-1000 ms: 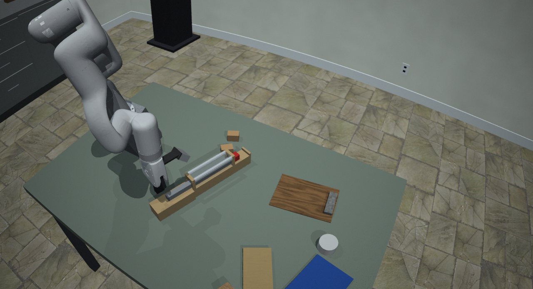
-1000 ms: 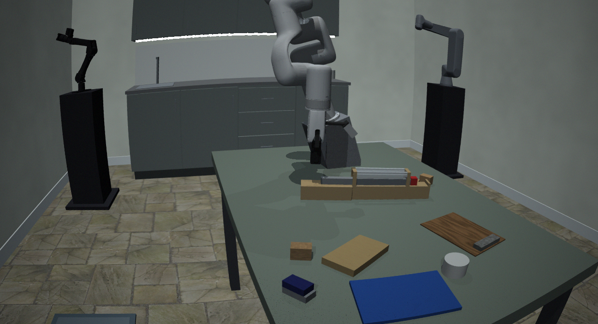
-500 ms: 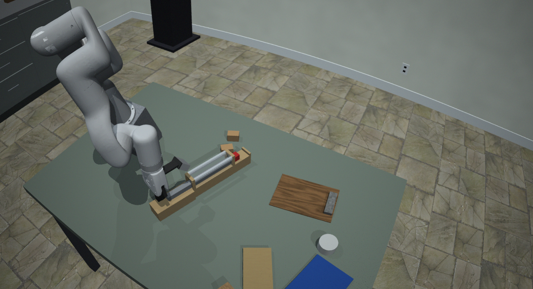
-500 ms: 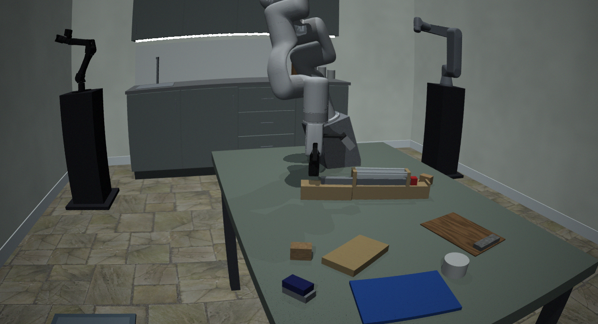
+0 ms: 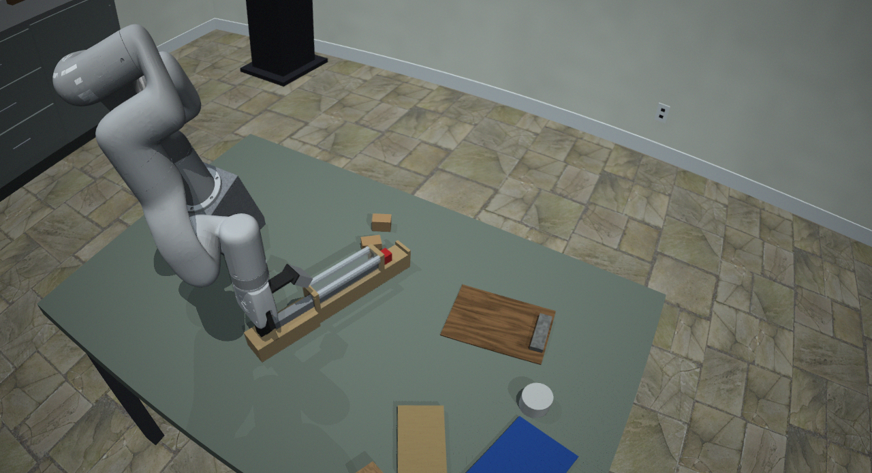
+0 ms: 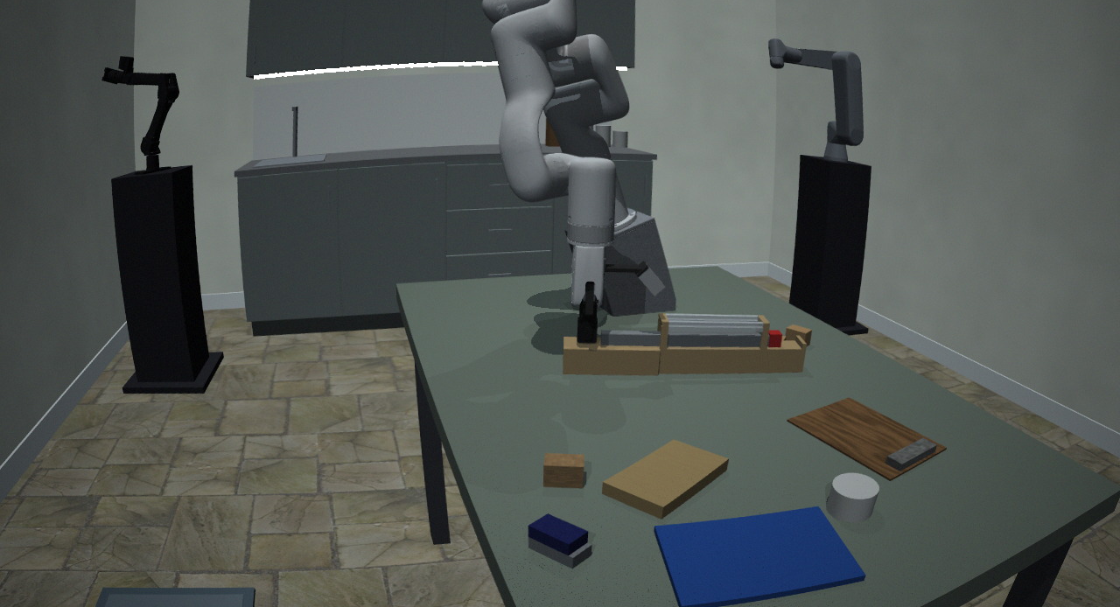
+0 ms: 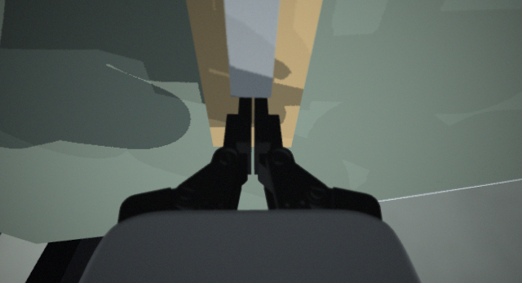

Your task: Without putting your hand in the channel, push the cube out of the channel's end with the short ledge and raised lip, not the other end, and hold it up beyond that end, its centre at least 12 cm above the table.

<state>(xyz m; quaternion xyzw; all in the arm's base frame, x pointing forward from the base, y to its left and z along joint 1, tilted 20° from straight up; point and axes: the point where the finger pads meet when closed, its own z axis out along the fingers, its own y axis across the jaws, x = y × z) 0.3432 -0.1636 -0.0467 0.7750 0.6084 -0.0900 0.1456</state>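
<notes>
The red cube lies 80 mm ahead of my hand, 330 mm to the left of it and 10 mm below it. Also, from my hand: blue mat (590 mm ahead, 30 mm to the left, 60 mm below); channel (50 mm ahead, 210 mm to the left, 10 mm below); tan plank (400 mm ahead, 60 mm below).
</notes>
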